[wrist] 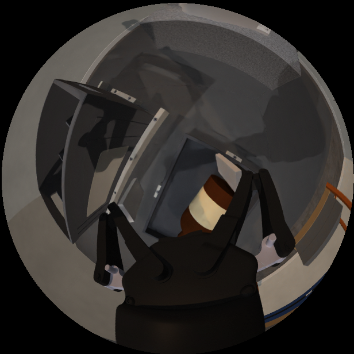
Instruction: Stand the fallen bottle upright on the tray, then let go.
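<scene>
A brown bottle (209, 206) with a cream label lies on its side on the dark tray (186, 162). Its wide base end points up and right in the view, and its neck end runs down and left, partly hidden behind the gripper body. My gripper (177, 174) is open, with its fingers wide apart and nothing held. The right finger's pad is close beside the bottle's base end. The left finger's pad is outside the tray's left edge. Whether the right pad touches the bottle, I cannot tell.
A dark open-fronted box unit (76, 160) stands at the left, with a pale drilled strip (142, 141) beside it. A speckled grey block (225, 56) is at the top. A grey board (320, 231) and an orange cable (338, 194) are at the right.
</scene>
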